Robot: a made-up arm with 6 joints. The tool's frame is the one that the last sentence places.
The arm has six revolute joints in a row. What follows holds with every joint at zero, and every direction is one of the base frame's. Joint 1 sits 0.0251 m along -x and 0.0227 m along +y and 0.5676 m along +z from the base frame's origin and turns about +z. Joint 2 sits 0.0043 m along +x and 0.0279 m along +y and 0.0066 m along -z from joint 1 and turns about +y. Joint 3 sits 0.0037 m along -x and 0.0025 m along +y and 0.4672 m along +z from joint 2 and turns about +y. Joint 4 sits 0.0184 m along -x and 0.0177 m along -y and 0.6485 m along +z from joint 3 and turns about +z. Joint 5 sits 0.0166 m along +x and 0.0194 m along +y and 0.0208 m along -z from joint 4 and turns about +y. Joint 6 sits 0.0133 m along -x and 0.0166 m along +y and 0.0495 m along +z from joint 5 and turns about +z. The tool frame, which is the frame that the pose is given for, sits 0.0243 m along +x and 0.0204 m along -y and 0.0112 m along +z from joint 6; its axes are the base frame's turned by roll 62.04, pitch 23.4 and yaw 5.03 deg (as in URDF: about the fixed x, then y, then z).
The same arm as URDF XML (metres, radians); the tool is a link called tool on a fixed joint. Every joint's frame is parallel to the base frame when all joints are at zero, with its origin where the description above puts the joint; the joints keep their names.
<robot name="arm">
  <joint name="joint 1" type="continuous">
    <parent link="base"/>
    <child link="link1"/>
    <origin xyz="-0.0251 0.0227 0.5676" rpy="0 0 0"/>
    <axis xyz="0 0 1"/>
  </joint>
  <joint name="joint 2" type="continuous">
    <parent link="link1"/>
    <child link="link2"/>
    <origin xyz="0.0043 0.0279 -0.0066" rpy="0 0 0"/>
    <axis xyz="0 1 0"/>
  </joint>
  <joint name="joint 3" type="continuous">
    <parent link="link2"/>
    <child link="link3"/>
    <origin xyz="-0.0037 0.0025 0.4672" rpy="0 0 0"/>
    <axis xyz="0 1 0"/>
  </joint>
  <joint name="joint 4" type="continuous">
    <parent link="link3"/>
    <child link="link4"/>
    <origin xyz="-0.0184 -0.0177 0.6485" rpy="0 0 0"/>
    <axis xyz="0 0 1"/>
  </joint>
  <joint name="joint 5" type="continuous">
    <parent link="link4"/>
    <child link="link5"/>
    <origin xyz="0.0166 0.0194 -0.0208" rpy="0 0 0"/>
    <axis xyz="0 1 0"/>
  </joint>
  <joint name="joint 6" type="continuous">
    <parent link="link5"/>
    <child link="link6"/>
    <origin xyz="-0.0133 0.0166 0.0495" rpy="0 0 0"/>
    <axis xyz="0 0 1"/>
  </joint>
  <joint name="tool_fixed" type="fixed">
    <parent link="link6"/>
    <child link="tool"/>
    <origin xyz="0.0243 -0.0204 0.0112" rpy="1.0828 0.4084 0.0878"/>
  </joint>
  <link name="base"/>
  <link name="link1"/>
  <link name="link2"/>
  <link name="link3"/>
  <link name="link4"/>
  <link name="link5"/>
  <link name="link6"/>
  <link name="tool"/>
</robot>

